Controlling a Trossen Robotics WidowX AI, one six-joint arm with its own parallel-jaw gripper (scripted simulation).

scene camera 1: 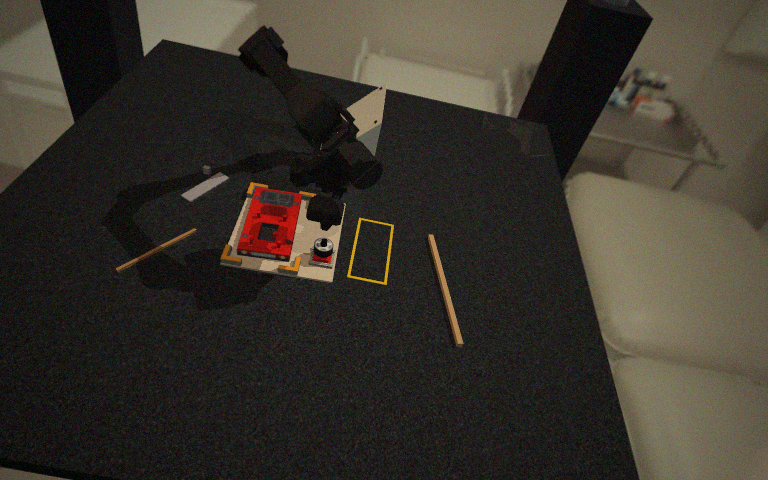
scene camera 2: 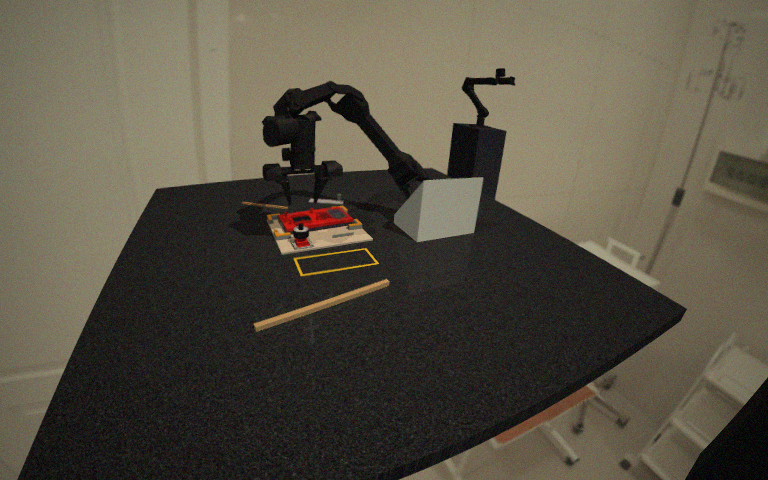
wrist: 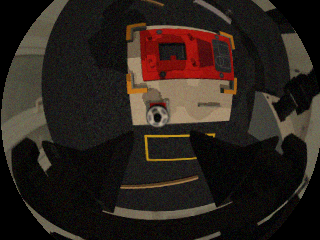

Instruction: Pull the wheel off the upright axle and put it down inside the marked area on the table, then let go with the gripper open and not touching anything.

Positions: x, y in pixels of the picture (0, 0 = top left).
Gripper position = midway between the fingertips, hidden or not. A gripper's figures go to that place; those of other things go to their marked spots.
Scene:
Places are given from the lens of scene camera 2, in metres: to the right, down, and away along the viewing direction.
my gripper (scene camera 2: 302, 203): -0.20, -0.09, 0.84
red car body (scene camera 2: 318, 219): -0.19, -0.06, 0.98

